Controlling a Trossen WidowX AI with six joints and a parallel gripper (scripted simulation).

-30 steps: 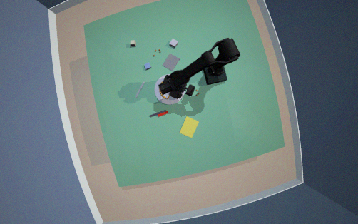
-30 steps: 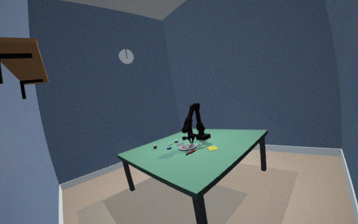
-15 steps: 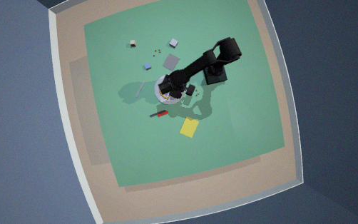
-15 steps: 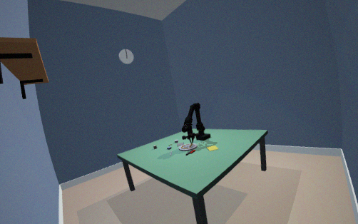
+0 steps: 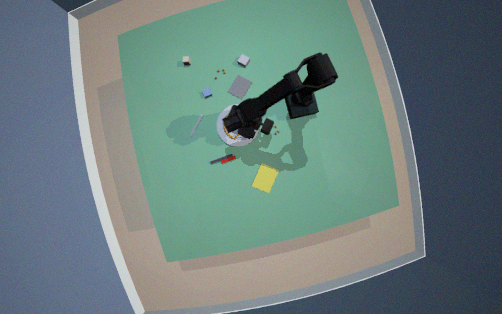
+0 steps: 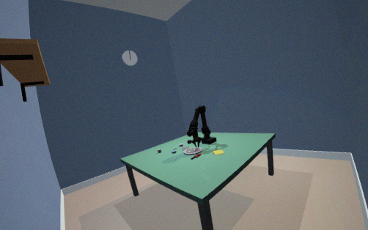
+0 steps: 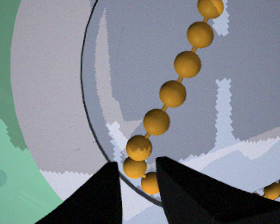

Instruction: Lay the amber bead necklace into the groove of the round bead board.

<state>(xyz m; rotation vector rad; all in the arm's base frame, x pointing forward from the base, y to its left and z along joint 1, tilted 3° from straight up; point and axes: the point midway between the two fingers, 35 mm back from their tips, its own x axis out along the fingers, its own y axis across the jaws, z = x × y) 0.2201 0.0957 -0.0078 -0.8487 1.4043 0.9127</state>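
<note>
My gripper tip is now 60 mm short of the round grey bead board, 10 mm to the right of it and 10 mm above it. Round my gripper tip: blue block (210 mm ahead, 160 mm to the right, 10 mm below); then red-handled tool (160 mm to the left, 130 mm ahead, 10 mm below); then grey plate (180 mm to the right, 50 mm ahead, 10 mm below).
</note>
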